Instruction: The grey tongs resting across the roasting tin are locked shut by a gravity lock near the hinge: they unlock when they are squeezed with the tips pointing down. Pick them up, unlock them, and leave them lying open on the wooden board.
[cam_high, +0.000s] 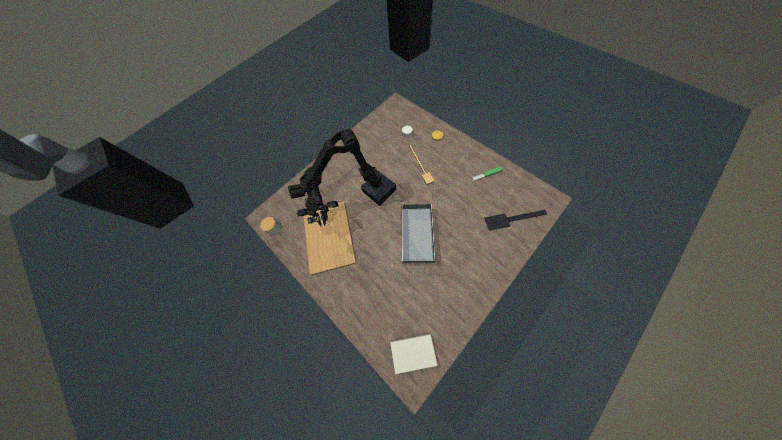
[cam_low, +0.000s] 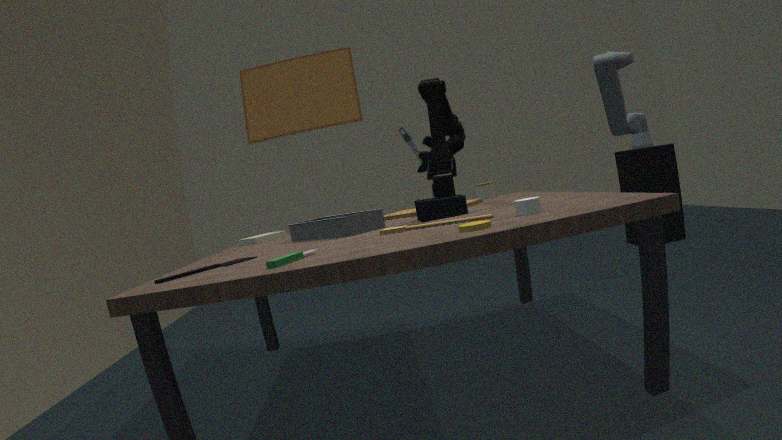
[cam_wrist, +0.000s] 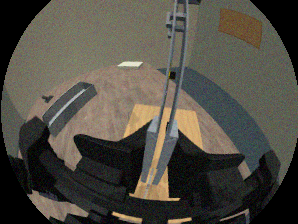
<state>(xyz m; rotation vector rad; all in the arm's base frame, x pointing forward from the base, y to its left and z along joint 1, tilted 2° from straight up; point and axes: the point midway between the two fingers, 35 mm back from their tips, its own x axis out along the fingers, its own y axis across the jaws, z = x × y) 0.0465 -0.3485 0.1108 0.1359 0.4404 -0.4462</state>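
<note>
My gripper tip is 1 cm past the wooden board, 2 cm to the left of it and 15 cm above it. Round my gripper tip: roasting tin: 29 cm ahead, 35 cm to the left, 13 cm below; white pad: 68 cm ahead, 4 cm to the right, 15 cm below; jar: 27 cm behind, 23 cm to the right, 13 cm below.
</note>
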